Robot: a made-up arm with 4 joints.
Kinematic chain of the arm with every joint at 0, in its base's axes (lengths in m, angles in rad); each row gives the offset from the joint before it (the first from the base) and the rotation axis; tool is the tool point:
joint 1: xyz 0 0 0.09 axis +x
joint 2: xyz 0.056 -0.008 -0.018 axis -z
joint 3: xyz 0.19 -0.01 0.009 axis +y
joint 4: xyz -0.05 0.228 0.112 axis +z
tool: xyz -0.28 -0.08 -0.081
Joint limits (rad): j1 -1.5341..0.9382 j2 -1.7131..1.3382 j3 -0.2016..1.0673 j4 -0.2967..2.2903
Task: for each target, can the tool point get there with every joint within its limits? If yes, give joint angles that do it. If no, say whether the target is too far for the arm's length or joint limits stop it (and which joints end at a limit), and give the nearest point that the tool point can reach.
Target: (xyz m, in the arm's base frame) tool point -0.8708 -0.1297 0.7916
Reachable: no: too far | nearest point -0.1726 -0.0554 0.3899 | short by 0.809 m
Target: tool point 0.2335 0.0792 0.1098
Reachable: yes | joints -0.0725 -0.8191 0.3038 1.4085
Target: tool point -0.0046 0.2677 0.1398
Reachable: yes | joints -1.0196 -0.4952 0.8426 0.0581
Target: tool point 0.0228 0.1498 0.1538
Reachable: yes | joints -1.2534 -1.0914 0.5682 0.4381
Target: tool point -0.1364 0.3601 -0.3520
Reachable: no: joint limits stop it (at a limit: joint 2, joint 4) | nearest point -0.0584 0.2318 -0.1945 | short by 0.218 m
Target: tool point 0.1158 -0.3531 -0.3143
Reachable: no: joint limits stop it (at a limit: joint 2) | nearest point 0.1874 -0.2400 -0.1848 | short by 0.186 m
